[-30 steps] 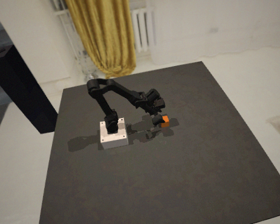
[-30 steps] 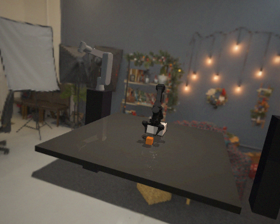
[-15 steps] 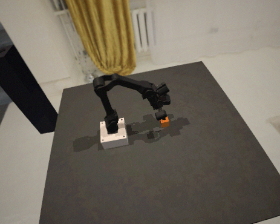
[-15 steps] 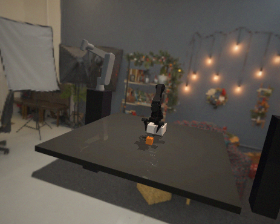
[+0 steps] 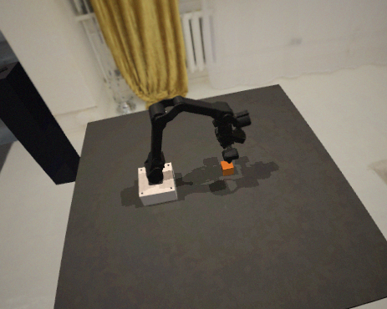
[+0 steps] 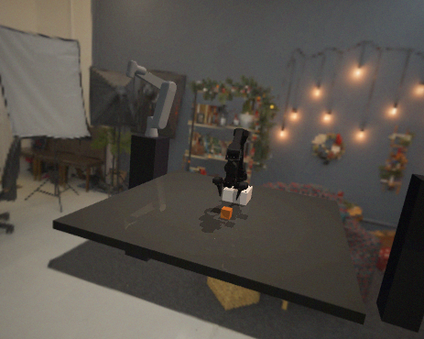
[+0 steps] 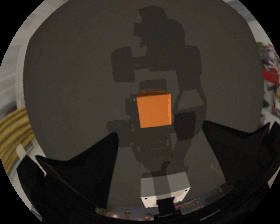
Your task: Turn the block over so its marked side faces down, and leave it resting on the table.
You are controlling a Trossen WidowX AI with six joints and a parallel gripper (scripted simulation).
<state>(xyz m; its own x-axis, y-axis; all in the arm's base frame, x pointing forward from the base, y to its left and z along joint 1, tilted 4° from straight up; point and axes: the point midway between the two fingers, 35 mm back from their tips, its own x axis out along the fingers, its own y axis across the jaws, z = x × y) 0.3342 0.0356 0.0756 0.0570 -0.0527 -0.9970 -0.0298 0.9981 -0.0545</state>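
Now: gripper tip 1 cm past the orange block and 9 cm above it.
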